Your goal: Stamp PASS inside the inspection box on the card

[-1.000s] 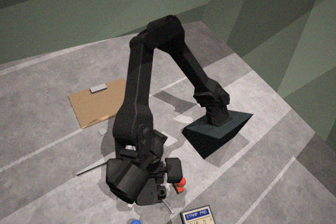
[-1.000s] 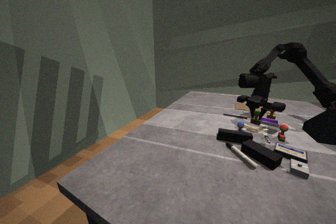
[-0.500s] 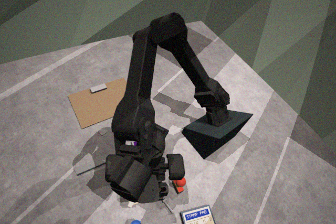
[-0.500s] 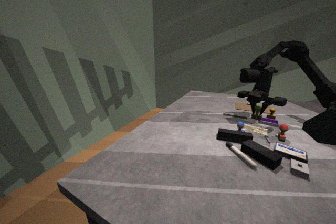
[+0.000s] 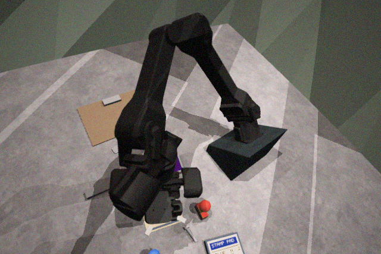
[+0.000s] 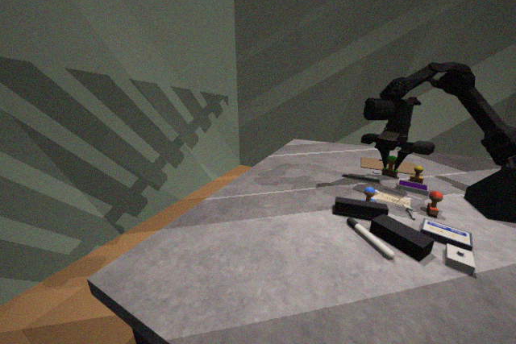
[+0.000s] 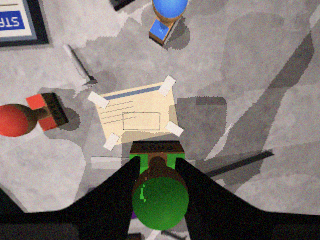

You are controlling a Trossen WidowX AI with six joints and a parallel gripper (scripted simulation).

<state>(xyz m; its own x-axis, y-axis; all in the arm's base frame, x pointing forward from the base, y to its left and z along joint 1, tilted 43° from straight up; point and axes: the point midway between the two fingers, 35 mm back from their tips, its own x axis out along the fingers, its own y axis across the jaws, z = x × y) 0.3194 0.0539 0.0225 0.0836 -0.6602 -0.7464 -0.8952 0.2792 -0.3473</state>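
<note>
Right now the thin dark rod is 11 cm to the right of my gripper tip, 9 cm below it and 8 cm ahead of it. From my gripper tip the other things lie so: blue stamp: 11 cm to the left, 7 cm below, 6 cm ahead; green stamp: right at my gripper tip; cream card: 10 cm below, 2 cm to the left, 1 cm behind.
</note>
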